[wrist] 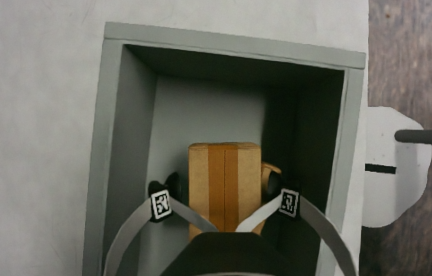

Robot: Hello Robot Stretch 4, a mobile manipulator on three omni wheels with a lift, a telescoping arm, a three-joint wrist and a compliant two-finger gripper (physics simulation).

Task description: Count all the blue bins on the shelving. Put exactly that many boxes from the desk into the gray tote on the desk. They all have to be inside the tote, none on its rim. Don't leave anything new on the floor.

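Places are measured from the robot's base along level axes (x ahead, y left, z up), in centimetres.
Pixels of known places: hand, tool point: [224, 192].
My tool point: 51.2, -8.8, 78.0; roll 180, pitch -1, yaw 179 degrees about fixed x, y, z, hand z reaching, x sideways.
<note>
Ahead of a thing's pixels: the offset from my tool point to its top centre, as dx, dy, dz. "*": to the spot under its first point. Level surfaces: height alone.
The gray tote @(+1.0, +2.3, +3.2) [232, 44] stands on the desk with its open top facing the camera. A brown box @(+0.0, +0.3, +1.5) [223, 172] with an orange tape stripe is inside the tote, in the lower middle of the view. My gripper [224, 186] is open, with one fingertip on each side of this box and a small gap on both sides. Part of another brown box @(* -5.0, -1.3, -3.8) [271, 168] shows behind the right fingertip, inside the tote; most of it is hidden. The tote's near end is hidden by the gripper or out of view. The shelving and its blue bins do not show.
The pale desk top @(dz -8.8) [47, 125] extends left of the tote, and the desk's right edge runs close beside the tote. Beyond it are the dark wooden floor @(dz -80.7) [400, 60] and a white rounded object [392, 200] with a black slot and a gray rod [415, 136].
</note>
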